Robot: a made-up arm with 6 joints. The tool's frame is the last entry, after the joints. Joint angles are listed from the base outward. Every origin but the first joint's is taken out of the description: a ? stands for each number. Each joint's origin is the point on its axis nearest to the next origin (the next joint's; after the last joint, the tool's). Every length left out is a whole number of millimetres.
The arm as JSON. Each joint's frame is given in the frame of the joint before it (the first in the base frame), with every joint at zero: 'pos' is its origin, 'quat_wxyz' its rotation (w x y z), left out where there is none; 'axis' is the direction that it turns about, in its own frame. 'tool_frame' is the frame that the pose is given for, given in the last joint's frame.
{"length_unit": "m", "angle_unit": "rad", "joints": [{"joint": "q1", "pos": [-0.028, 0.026, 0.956], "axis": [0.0, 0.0, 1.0]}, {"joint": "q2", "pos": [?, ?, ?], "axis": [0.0, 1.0, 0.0]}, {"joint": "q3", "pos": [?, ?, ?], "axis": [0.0, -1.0, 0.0]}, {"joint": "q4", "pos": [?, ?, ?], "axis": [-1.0, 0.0, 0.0]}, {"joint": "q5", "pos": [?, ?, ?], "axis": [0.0, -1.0, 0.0]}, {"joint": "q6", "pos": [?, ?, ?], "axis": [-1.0, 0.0, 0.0]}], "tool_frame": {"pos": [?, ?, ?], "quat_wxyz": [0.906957, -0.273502, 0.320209, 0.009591]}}
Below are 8 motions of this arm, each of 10 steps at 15 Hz.
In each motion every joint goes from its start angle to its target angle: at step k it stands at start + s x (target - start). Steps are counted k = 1, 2, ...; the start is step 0. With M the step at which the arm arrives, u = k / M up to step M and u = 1 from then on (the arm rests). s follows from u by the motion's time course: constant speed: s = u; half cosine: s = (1 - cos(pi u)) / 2; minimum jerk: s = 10 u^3 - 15 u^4 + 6 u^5.
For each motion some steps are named. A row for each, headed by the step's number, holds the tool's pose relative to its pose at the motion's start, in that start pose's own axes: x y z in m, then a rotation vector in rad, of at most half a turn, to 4 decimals.
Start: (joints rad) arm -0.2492 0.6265 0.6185 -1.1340 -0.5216 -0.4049
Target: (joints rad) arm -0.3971 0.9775 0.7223 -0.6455 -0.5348 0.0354
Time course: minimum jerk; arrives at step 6
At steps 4, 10:
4: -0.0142 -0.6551 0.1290 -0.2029 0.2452 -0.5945
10: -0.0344 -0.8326 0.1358 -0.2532 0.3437 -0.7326

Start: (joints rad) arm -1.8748 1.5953 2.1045 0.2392 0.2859 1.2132
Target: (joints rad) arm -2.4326 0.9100 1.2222 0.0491 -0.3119 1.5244
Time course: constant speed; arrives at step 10
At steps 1, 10:
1: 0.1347 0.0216 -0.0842 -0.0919 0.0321 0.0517
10: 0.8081 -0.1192 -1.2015 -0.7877 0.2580 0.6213

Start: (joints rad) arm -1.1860 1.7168 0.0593 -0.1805 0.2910 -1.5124
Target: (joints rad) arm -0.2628 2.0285 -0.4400 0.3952 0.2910 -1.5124
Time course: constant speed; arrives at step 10
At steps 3, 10:
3: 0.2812 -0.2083 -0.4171 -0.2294 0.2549 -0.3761
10: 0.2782 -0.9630 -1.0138 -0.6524 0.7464 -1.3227

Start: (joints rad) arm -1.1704 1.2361 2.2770 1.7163 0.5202 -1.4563
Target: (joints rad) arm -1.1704 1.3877 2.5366 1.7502 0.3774 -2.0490
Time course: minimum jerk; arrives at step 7
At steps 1, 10:
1: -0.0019 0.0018 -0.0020 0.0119 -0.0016 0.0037
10: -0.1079 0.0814 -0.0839 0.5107 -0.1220 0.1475

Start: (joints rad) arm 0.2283 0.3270 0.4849 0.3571 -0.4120 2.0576
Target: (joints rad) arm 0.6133 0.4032 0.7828 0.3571 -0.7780 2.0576
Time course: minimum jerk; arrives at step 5
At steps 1, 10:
1: -0.0117 -0.0355 -0.0061 0.0034 -0.0091 -0.0135
10: -0.3149 -0.5513 -0.1457 0.0503 -0.1574 -0.2390

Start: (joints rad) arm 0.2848 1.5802 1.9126 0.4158 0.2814 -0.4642
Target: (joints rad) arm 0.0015 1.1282 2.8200 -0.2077 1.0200 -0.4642
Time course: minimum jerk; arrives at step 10
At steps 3, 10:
3: -0.2032 -0.2742 0.2241 0.0743 -0.3052 -0.1401
10: -1.7991 -0.8237 0.5769 0.0420 -1.9912 -0.6693

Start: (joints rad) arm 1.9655 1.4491 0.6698 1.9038 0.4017 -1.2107
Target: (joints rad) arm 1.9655 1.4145 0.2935 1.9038 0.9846 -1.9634
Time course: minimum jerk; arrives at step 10
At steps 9, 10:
9: -0.0065 0.4548 0.0312 0.2752 -0.2930 1.1199
10: -0.0076 0.4585 0.0310 0.2776 -0.2936 1.1303

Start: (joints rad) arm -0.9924 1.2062 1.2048 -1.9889 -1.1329 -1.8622
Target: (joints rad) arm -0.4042 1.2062 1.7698 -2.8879 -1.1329 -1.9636
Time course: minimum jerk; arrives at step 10
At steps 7, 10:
7: 0.6060 -1.0302 -0.0273 0.8102 0.7665 -0.0773
10: 0.6473 -1.2211 -0.0889 1.0183 0.8873 -0.0726

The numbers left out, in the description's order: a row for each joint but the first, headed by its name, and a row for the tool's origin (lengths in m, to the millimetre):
q2: 0.16 0.03 0.0
q3: 0.002 0.0 1.387
q4: 0.888 0.0 0.13
q5: 0.0 -0.003 0.021
q6: 0.316 0.0 -0.005
tool: 0.0 -0.018 0.004

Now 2 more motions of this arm.
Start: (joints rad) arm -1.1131 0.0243 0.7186 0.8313 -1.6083 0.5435
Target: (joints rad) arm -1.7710 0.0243 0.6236 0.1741 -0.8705 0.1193
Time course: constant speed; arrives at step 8
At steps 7, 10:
7: 0.3886 -0.2351 -0.0402 0.6708 -0.4413 0.2509
10: 0.4489 -0.2600 -0.0759 0.7943 -0.5038 0.2823

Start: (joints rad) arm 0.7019 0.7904 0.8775 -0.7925 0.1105 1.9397
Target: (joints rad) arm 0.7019 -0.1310 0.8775 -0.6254 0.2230 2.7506
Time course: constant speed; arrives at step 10
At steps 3, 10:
3: -0.3078 -0.5343 -0.3328 -0.0265 0.1431 -0.3784
10: -1.3833 -1.1657 -1.3525 -0.0367 0.7694 -1.0664

